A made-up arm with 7 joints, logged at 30 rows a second.
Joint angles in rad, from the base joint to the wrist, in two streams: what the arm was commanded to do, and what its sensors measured. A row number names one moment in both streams.
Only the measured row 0 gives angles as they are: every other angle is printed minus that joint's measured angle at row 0.
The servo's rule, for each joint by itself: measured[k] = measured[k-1] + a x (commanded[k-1-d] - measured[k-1]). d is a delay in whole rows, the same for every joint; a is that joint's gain. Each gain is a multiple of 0.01, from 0.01 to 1. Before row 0 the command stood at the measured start. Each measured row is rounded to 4 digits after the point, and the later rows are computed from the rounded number. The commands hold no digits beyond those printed.
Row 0, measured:
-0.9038, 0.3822, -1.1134, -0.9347, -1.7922, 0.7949, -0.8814
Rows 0 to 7, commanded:
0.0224, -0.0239, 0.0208, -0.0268, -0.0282, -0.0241, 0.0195
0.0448, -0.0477, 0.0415, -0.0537, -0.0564, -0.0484, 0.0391
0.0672, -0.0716, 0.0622, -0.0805, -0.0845, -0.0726, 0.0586
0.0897, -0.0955, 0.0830, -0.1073, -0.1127, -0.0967, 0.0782
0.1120, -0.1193, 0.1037, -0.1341, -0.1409, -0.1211, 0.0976
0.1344, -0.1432, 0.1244, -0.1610, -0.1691, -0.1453, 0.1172
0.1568, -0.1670, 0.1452, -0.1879, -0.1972, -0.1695, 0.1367
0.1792, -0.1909, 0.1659, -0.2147, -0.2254, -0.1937, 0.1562
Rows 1 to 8, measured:
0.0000, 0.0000, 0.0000, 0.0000, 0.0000, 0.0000, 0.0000
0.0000, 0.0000, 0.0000, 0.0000, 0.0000, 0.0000, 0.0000
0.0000, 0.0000, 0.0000, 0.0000, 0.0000, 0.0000, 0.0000
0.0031, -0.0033, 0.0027, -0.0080, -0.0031, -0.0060, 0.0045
0.0089, -0.0095, 0.0077, -0.0217, -0.0090, -0.0166, 0.0125
0.0171, -0.0182, 0.0148, -0.0393, -0.0173, -0.0306, 0.0231
0.0273, -0.0290, 0.0237, -0.0597, -0.0278, -0.0471, 0.0358
0.0392, -0.0416, 0.0341, -0.0820, -0.0402, -0.0656, 0.0500
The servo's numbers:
d 3
a 0.14 0.14 0.13 0.30 0.11 0.25 0.23

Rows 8 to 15, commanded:
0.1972, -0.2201, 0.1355, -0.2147, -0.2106, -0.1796, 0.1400
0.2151, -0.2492, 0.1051, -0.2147, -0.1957, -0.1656, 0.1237
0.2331, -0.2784, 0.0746, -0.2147, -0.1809, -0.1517, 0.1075
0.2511, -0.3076, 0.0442, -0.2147, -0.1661, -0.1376, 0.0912
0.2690, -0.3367, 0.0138, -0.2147, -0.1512, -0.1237, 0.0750
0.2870, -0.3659, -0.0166, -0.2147, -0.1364, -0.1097, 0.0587
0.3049, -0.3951, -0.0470, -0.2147, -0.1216, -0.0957, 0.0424
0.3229, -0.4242, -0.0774, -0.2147, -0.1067, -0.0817, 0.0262
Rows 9 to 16, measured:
0.0525, -0.0558, 0.0458, -0.1057, -0.0544, -0.0855, 0.0655
0.0671, -0.0714, 0.0587, -0.1304, -0.0701, -0.1065, 0.0819
0.0828, -0.0881, 0.0726, -0.1557, -0.0872, -0.1283, 0.0990
0.0988, -0.1066, 0.0808, -0.1734, -0.1008, -0.1411, 0.1084
0.1151, -0.1266, 0.0840, -0.1858, -0.1112, -0.1472, 0.1119
0.1316, -0.1479, 0.0828, -0.1945, -0.1189, -0.1483, 0.1109
0.1483, -0.1703, 0.0778, -0.2006, -0.1241, -0.1456, 0.1064
0.1652, -0.1936, 0.0695, -0.2048, -0.1271, -0.1401, 0.0992

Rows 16 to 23, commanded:
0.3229, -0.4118, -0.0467, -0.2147, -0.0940, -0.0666, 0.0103
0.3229, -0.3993, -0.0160, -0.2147, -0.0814, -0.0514, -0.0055
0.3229, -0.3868, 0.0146, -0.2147, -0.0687, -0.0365, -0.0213
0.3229, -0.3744, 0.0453, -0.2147, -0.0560, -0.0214, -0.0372
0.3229, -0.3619, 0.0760, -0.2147, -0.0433, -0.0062, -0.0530
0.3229, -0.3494, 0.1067, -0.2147, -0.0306, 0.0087, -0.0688
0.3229, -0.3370, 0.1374, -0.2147, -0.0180, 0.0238, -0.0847
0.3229, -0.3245, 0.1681, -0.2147, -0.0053, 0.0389, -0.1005
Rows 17 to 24, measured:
0.1823, -0.2177, 0.0583, -0.2078, -0.1281, -0.1325, 0.0899
0.1995, -0.2425, 0.0446, -0.2099, -0.1274, -0.1233, 0.0790
0.2168, -0.2679, 0.0287, -0.2113, -0.1251, -0.1129, 0.0669
0.2317, -0.2880, 0.0189, -0.2123, -0.1217, -0.1013, 0.0539
0.2445, -0.3036, 0.0144, -0.2130, -0.1173, -0.0888, 0.0402
0.2555, -0.3152, 0.0144, -0.2135, -0.1120, -0.0757, 0.0261
0.2649, -0.3235, 0.0184, -0.2139, -0.1058, -0.0621, 0.0115
0.2730, -0.3289, 0.0259, -0.2141, -0.0989, -0.0481, -0.0033

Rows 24 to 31, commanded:
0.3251, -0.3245, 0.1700, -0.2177, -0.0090, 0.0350, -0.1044
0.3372, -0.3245, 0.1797, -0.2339, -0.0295, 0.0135, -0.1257
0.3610, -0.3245, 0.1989, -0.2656, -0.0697, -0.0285, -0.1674
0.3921, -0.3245, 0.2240, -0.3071, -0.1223, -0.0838, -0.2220
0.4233, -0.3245, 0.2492, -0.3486, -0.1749, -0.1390, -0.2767
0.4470, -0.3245, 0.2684, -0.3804, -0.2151, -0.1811, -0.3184
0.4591, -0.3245, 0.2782, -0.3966, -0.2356, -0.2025, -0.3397
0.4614, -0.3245, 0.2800, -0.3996, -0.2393, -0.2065, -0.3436
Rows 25 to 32, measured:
0.2800, -0.3318, 0.0364, -0.2143, -0.0914, -0.0339, -0.0184
0.2860, -0.3325, 0.0495, -0.2144, -0.0833, -0.0195, -0.0336
0.2912, -0.3314, 0.0649, -0.2145, -0.0747, -0.0049, -0.0490
0.2959, -0.3304, 0.0786, -0.2155, -0.0675, 0.0051, -0.0617
0.3017, -0.3296, 0.0917, -0.2210, -0.0633, 0.0072, -0.0764
0.3100, -0.3289, 0.1056, -0.2344, -0.0640, -0.0017, -0.0973
0.3215, -0.3283, 0.1210, -0.2562, -0.0704, -0.0222, -0.1260
0.3358, -0.3278, 0.1377, -0.2839, -0.0819, -0.0514, -0.1607

